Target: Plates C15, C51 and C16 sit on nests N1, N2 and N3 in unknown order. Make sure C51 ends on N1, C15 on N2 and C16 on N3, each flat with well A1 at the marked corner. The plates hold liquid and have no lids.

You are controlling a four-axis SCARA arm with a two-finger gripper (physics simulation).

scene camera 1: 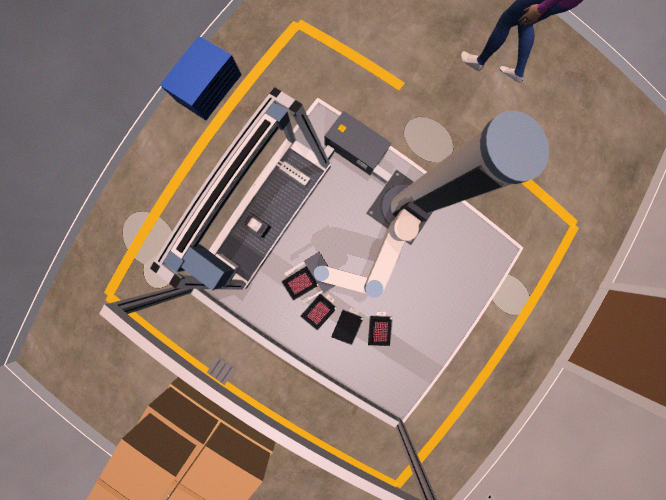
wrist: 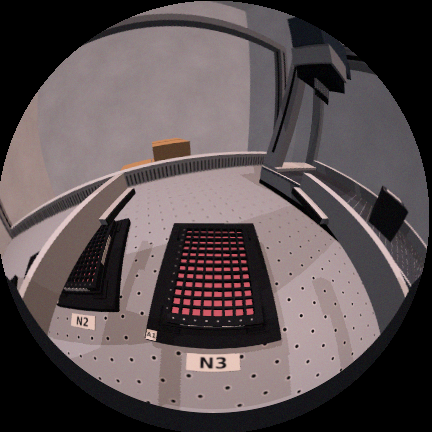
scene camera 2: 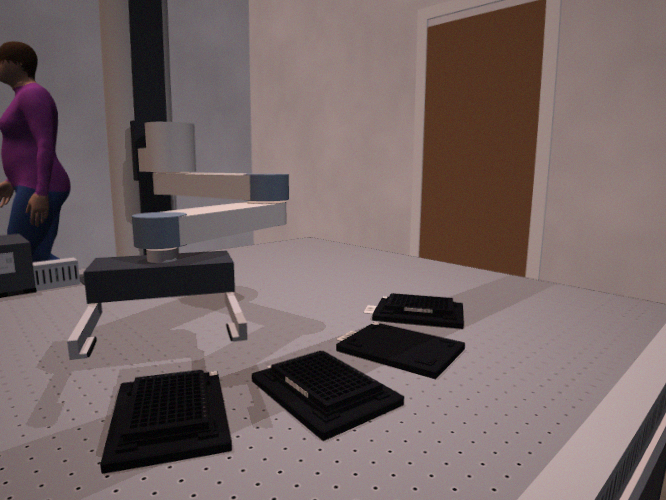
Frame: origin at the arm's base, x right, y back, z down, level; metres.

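Where they show: gripper, fingertip midpoint: (scene camera 1: 293,288) (wrist: 213,177) (scene camera 2: 162,340).
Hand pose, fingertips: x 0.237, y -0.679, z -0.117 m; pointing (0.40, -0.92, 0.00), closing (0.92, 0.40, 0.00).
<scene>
Each offset is from my fingertips to the top centre of the thing. "spot": to the spot under its first point. Level surfaces: height alone.
Plate C16 @[dx -0.010, dy +0.023, dz +0.078 m] (scene camera 1: 299,283) (scene camera 2: 169,400) (wrist: 215,270) lies flat on nest N3 (scene camera 2: 115,453) (wrist: 267,332); pink liquid shows in its wells. The A1 mark is at the nest's near left corner in the wrist view. My gripper (scene camera 2: 158,339) (wrist: 213,177) is open and empty, above and behind this plate, fingers wide apart. A second plate @[dx -0.179, dy -0.051, dz +0.078 m] (scene camera 1: 321,311) (scene camera 2: 325,379) (wrist: 90,267) sits on nest N2 @[dx -0.179, dy -0.051, dz +0.088 m] (scene camera 2: 322,427) (wrist: 112,297). A bare nest @[dx -0.355, dy -0.034, dz +0.088 m] (scene camera 1: 346,327) (scene camera 2: 400,349) stands beside it. Another plate @[dx -0.517, dy +0.050, dz +0.078 m] (scene camera 1: 381,331) (scene camera 2: 424,304) sits on the farthest nest. Their plate names are unreadable now.
The perforated table @[dz +0.104 m] (scene camera 1: 430,279) (scene camera 2: 484,430) has a raised rail @[spot: dx -0.247, dy -0.319, dz +0.102 m] (scene camera 1: 301,357) along one side. A gantry machine (scene camera 1: 215,188) with a deck stands near N3. A dark grey box @[spot: dx +0.165, dy +0.795, dz -0.010 m] (scene camera 1: 357,139) is near the arm column (scene camera 1: 446,182). A person (scene camera 1: 516,32) (scene camera 2: 32,134) stands beyond the table.
</scene>
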